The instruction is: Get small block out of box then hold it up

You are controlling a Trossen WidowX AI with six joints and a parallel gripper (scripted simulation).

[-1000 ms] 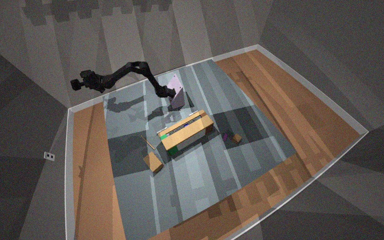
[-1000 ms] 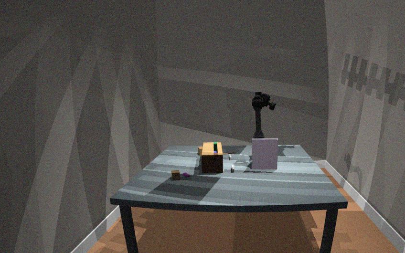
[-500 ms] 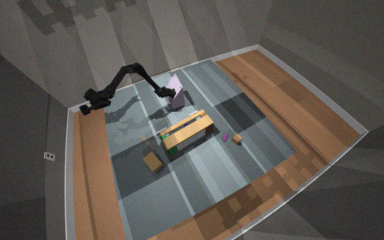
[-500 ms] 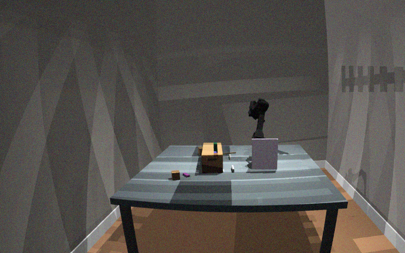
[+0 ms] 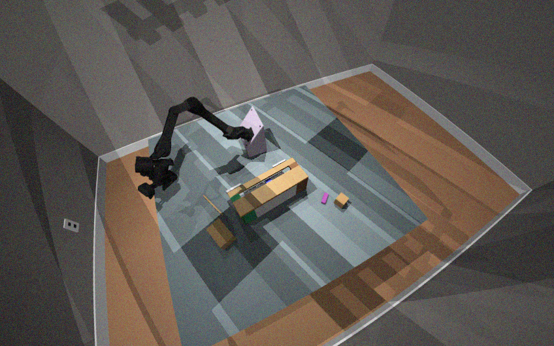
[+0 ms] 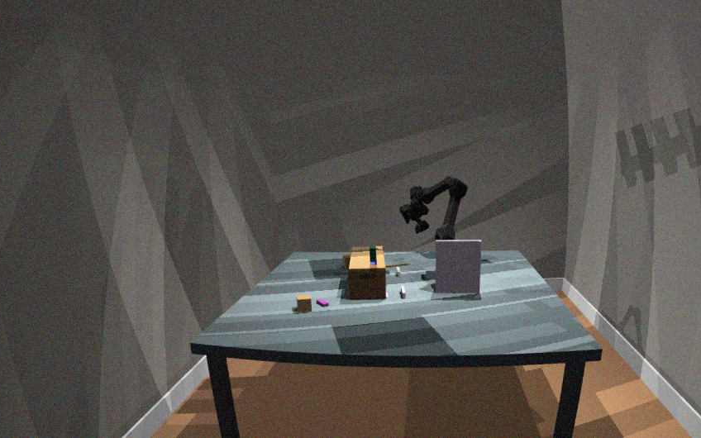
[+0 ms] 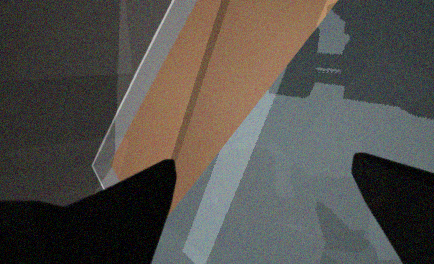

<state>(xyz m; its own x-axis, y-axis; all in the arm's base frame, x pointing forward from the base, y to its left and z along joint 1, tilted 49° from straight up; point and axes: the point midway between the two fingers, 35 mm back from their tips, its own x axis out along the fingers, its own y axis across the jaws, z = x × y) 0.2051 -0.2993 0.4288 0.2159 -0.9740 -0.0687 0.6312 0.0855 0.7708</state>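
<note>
Now: gripper tip 100 mm short of the box, 530 mm to the right of it and 90 mm above it. From my gripper tip the other things lie so: magenta piece (260 mm ahead, 810 mm to the left, 150 mm below); thin stick (80 mm ahead, 230 mm to the left, 150 mm below); blue block (100 mm ahead, 550 mm to the left, 70 mm below).
</note>
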